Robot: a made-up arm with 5 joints. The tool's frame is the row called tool.
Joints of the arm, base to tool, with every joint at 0 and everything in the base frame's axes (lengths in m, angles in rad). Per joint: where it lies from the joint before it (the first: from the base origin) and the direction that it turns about. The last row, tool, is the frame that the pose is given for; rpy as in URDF.
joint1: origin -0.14 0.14 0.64 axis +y
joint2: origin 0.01 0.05 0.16 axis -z
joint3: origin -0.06 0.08 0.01 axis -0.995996 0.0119 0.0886
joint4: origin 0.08 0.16 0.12 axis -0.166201 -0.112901 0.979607
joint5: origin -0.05 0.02 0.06 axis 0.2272 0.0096 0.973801
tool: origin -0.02 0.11 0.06 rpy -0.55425 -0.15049 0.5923
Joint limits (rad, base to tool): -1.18..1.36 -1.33..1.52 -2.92..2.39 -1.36..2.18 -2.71..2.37
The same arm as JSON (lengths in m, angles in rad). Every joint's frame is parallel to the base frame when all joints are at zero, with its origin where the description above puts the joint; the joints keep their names.
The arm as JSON. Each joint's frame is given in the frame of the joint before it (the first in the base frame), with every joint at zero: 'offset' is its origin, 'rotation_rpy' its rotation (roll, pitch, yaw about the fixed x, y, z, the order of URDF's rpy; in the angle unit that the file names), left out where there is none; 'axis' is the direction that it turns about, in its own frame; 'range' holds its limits. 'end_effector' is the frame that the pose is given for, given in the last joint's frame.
{"length_unit": "m", "angle_unit": "rad", "chain": [
  {"id": "joint1", "offset": [-0.14, 0.14, 0.64], "axis": "+y", "range": [-1.18, 1.36]},
  {"id": "joint2", "offset": [0.01, 0.05, 0.16], "axis": "-z", "range": [-1.33, 1.52]},
  {"id": "joint3", "offset": [-0.06, 0.08, 0.01], "axis": [-0.995996, 0.0119, 0.0886], "range": [-2.92, 2.39]},
  {"id": "joint4", "offset": [0.08, 0.16, 0.12], "axis": [-0.166201, -0.112901, 0.979607], "range": [-1.36, 2.18]},
  {"id": "joint5", "offset": [-0.05, 0.02, 0.06], "axis": [0.2272, 0.0096, 0.973801], "range": [-2.71, 2.37]}
], "end_effector": {"offset": [-0.02, 0.11, 0.06], "rotation_rpy": [-0.5543, -0.1505, 0.5923]}}

